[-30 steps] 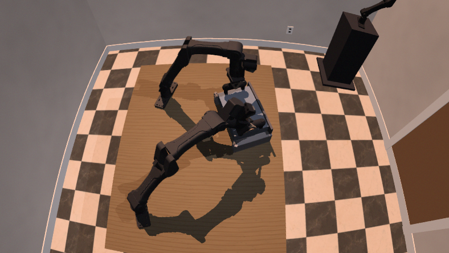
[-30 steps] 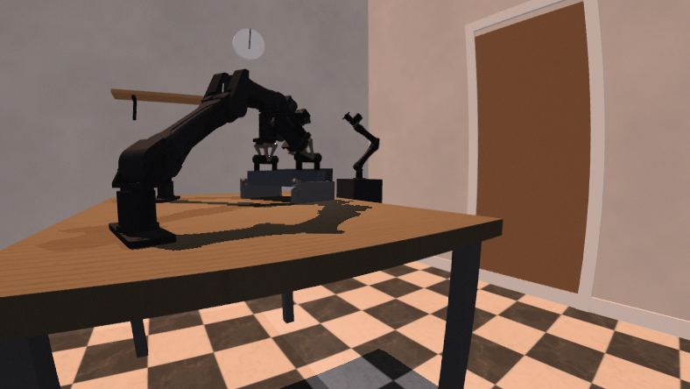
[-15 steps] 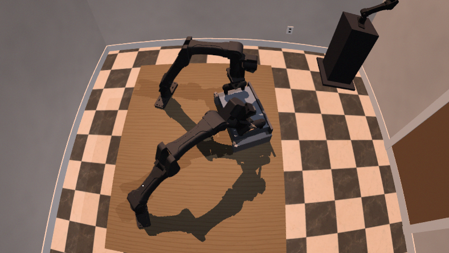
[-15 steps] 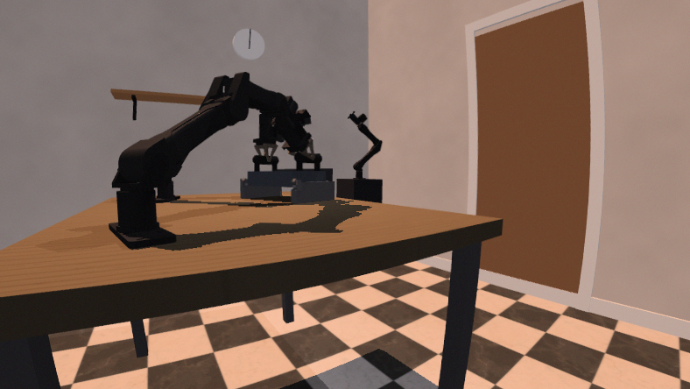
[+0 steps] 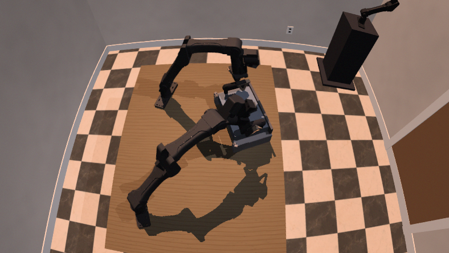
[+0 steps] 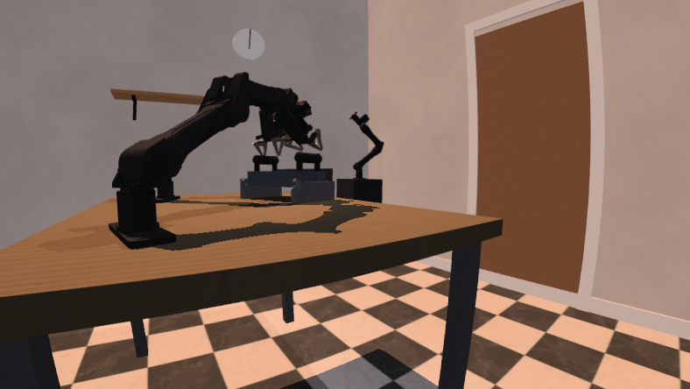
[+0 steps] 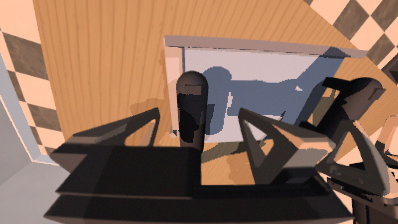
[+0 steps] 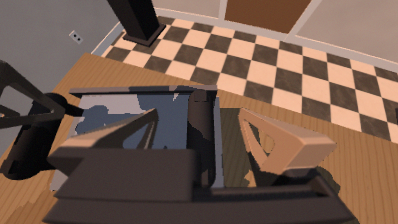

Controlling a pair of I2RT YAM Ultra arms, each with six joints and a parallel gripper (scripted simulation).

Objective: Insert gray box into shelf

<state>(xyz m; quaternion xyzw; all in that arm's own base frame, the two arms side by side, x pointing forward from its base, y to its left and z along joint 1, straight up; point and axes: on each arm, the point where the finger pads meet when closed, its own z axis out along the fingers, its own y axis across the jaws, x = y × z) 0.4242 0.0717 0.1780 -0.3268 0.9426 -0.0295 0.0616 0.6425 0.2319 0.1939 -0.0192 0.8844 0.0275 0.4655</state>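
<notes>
The gray box lies 12 cm to the right of my left hand, 7 cm below it and 3 cm ahead of it. The rest, counted from my left hand: shelf back wall 12 cm ahead, 10 cm below, 8 cm to the right.
Now: right hand 11 cm to the right of the gray box, 9 cm above it and 6 cm past it. From my right hand the other things lie so: shelf back wall 15 cm to the left, 11 cm below, 3 cm ahead.
</notes>
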